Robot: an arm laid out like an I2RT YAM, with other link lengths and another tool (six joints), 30 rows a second.
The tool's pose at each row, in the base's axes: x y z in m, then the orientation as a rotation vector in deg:
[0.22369 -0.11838 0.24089 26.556 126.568 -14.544]
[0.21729 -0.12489 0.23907 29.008 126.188 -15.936]
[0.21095 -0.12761 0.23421 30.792 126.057 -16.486]
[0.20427 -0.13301 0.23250 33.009 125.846 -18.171]
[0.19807 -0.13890 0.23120 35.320 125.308 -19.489]
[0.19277 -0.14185 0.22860 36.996 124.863 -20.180]
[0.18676 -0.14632 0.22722 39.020 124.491 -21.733]
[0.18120 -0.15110 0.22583 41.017 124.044 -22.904]
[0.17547 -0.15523 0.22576 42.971 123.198 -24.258]
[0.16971 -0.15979 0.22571 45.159 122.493 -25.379]
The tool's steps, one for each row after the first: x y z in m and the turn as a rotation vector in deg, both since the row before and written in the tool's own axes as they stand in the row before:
[0.00354 -0.00852 -0.00120 1.877 0.070 1.289]
[0.00668 -0.00514 -0.00036 1.044 0.251 1.057]
[0.00357 -0.00787 -0.00143 2.015 0.206 0.975]
[0.00271 -0.00817 -0.00087 1.770 -0.007 1.243]
[0.00398 -0.00524 -0.00050 1.094 -0.008 1.003]
[0.00282 -0.00701 -0.00093 1.851 0.095 0.910]
[0.00237 -0.00707 -0.00027 1.567 0.088 1.038]
[0.00154 -0.00677 -0.00133 1.659 -0.282 1.075]
[0.00124 -0.00718 -0.00094 1.603 -0.017 1.245]

